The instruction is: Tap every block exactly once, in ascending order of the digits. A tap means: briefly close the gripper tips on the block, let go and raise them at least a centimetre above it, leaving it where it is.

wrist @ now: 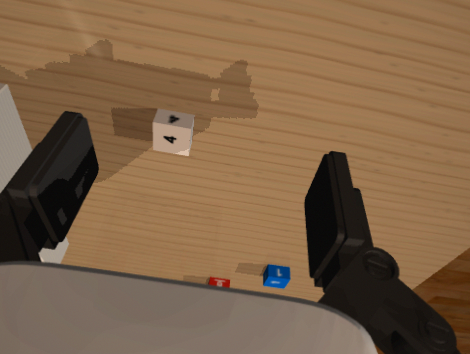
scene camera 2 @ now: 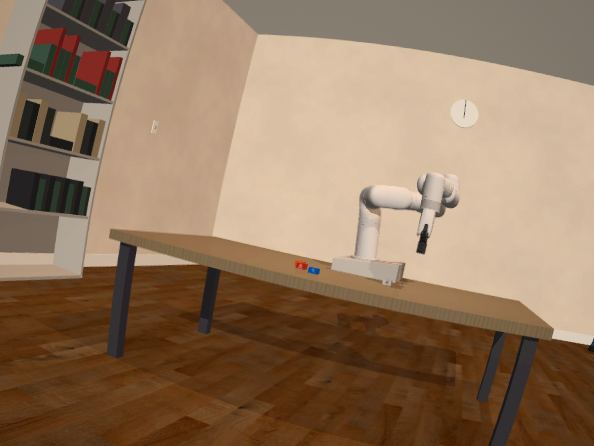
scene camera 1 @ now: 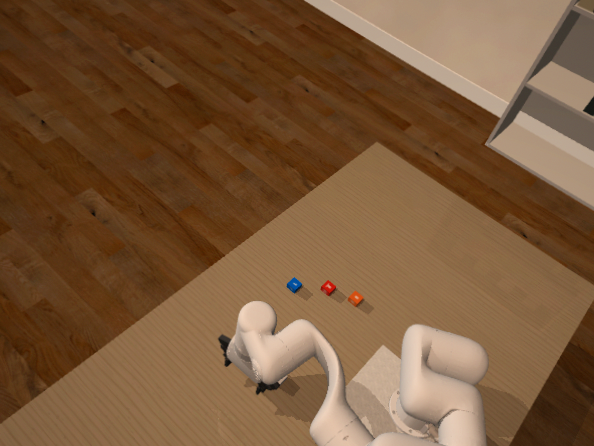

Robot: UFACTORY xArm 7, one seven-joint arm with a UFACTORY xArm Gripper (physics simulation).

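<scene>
A white block (wrist: 172,135) (scene camera 2: 386,282) marked 4 stands on the table; in scene camera 1 a sliver of this block (scene camera 1: 283,380) shows beside the gripper. A blue block (scene camera 1: 294,285) (scene camera 2: 314,270) (wrist: 276,276) is marked 1. A red block (scene camera 1: 328,288) (scene camera 2: 301,266) (wrist: 219,282) is partly cut off in the wrist view, its digit not clearly readable. An orange block (scene camera 1: 355,299) (scene camera 2: 298,262) is beside the red one; it does not show in the wrist view. My gripper (scene camera 1: 242,376) (scene camera 2: 421,248) (wrist: 204,158) is open and empty, high above the table, with the white block between its fingers' outlines in the wrist view, nearer the left finger.
The arm's pale base plate (scene camera 1: 372,367) (scene camera 2: 365,269) lies on the wooden table (scene camera 1: 400,215) (scene camera 2: 210,247), on the arm's side of the blocks. A bookshelf (scene camera 1: 511,112) (scene camera 2: 93,200) stands away from the table.
</scene>
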